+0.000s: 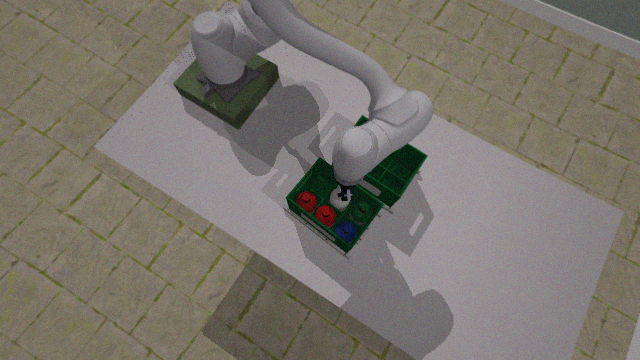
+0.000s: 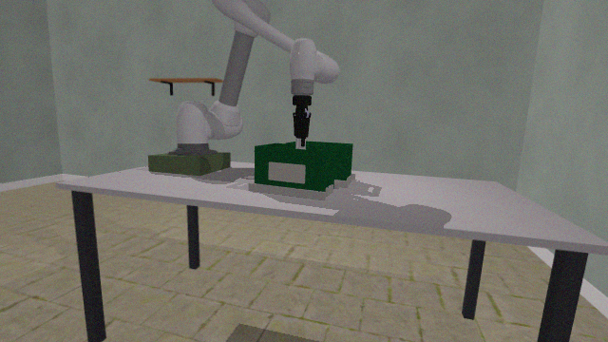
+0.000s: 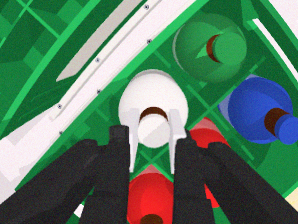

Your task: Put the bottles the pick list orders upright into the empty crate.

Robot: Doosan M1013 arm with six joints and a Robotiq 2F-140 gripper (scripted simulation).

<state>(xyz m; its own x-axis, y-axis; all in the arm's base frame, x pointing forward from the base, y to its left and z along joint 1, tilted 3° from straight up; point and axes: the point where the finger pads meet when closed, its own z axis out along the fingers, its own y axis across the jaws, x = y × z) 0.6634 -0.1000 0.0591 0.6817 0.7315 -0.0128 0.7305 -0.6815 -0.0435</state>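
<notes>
Right now the white-capped bottle is 8 cm below my hand. Also, from my hand: green-capped bottle 9 cm below, 9 cm ahead, 1 cm to the left; then pick list 34 cm to the left, 17 cm below, 3 cm ahead; then blue bottle 9 cm below, 9 cm ahead, 8 cm to the right.
</notes>
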